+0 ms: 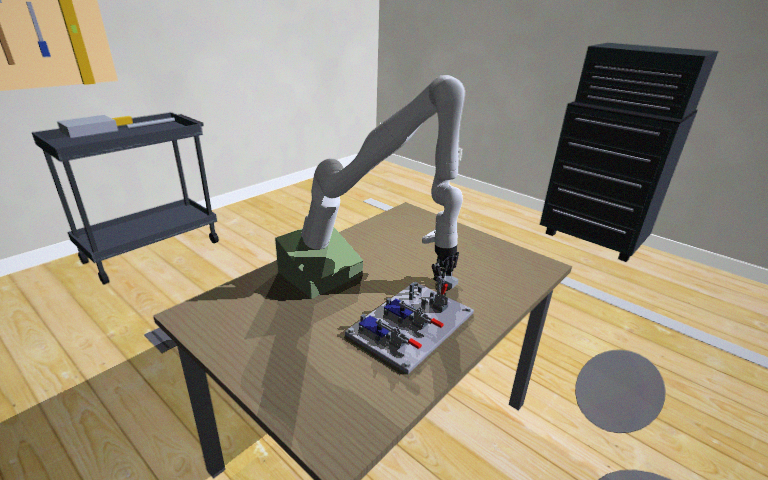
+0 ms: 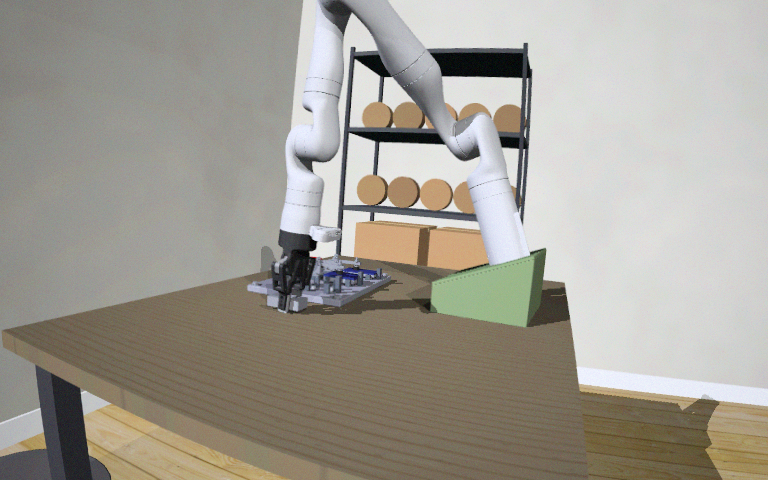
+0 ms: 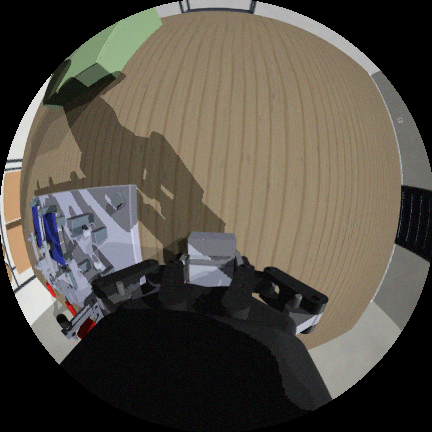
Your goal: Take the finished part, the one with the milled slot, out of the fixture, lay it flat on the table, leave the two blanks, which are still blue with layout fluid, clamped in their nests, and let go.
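Frame: origin at the arm's base, x left, y back, z up, level; millimetres.
Seen in the pictures: gripper, between the fingertips: (image 1: 445,283) (image 2: 289,309) (image 3: 212,258); arm's base, origin of its link: (image 1: 316,239) (image 2: 509,259).
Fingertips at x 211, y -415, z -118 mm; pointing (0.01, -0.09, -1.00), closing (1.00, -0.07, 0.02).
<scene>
Offsets run from my fingertips to a thing's top centre. "spot": to the spot under its first point. Level surfaces: height alone.
The finished part @[dx +0, dy -4, dz +26 mm] (image 1: 451,281) (image 2: 298,303) (image 3: 212,245) is a light grey block. My gripper (image 1: 444,277) (image 2: 284,305) (image 3: 212,258) points down and is shut on it, beside the fixture. The part is level, very low over the table; whether it touches is unclear. Its slot is not clearly made out. The fixture plate (image 1: 455,319) (image 2: 260,286) (image 3: 125,235) holds two blue blanks, one @[dx -365, dy +32, dz +30 mm] (image 1: 373,326) (image 3: 37,227) in the far nest from my gripper, the other @[dx -255, dy +20, dz +35 mm] (image 1: 398,308) (image 3: 53,240) in the middle nest. Their clamps' red handles lie low. The nest @[spot: dx -123, dy +43, dz +14 mm] (image 1: 416,291) nearest me is empty.
The empty nest's clamp stands upright with its red handle @[dx -150, dy -74, dz +109 mm] (image 1: 445,289) (image 3: 86,328) raised, close to my gripper. The green pedestal (image 1: 317,271) (image 2: 487,294) (image 3: 120,45) stands on the table @[dz -1 mm] (image 1: 271,333) (image 2: 362,373) (image 3: 280,125). A drawer cabinet (image 1: 603,164) stands beyond.
</scene>
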